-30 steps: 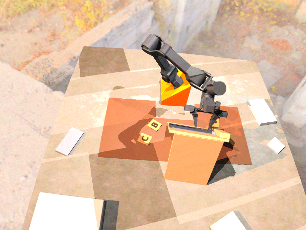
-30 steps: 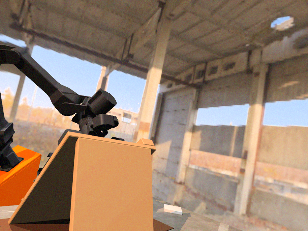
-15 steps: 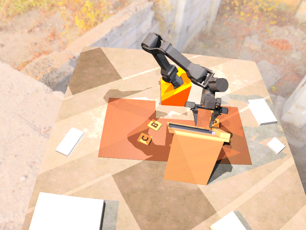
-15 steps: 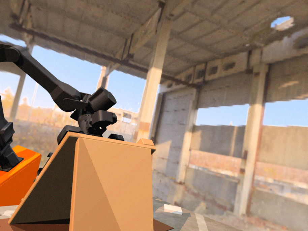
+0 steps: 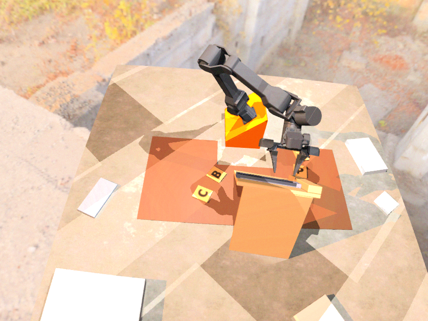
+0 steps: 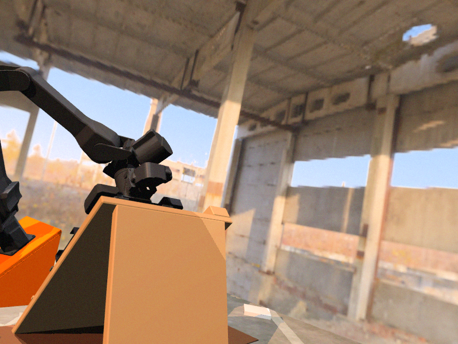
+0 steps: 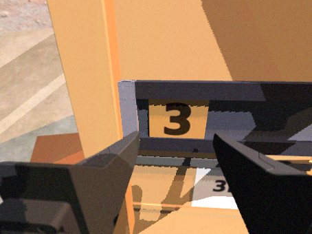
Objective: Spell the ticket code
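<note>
Now: gripper tip 5 cm past the white ticket, 6 cm to the left of it and 8 cm above it. From my gripper tip the other things lie so: orange mat (15 cm behind, 6 cm to the right, 19 cm below); grey slab (8 cm behind, 62 cm to the right, 19 cm below).
</note>
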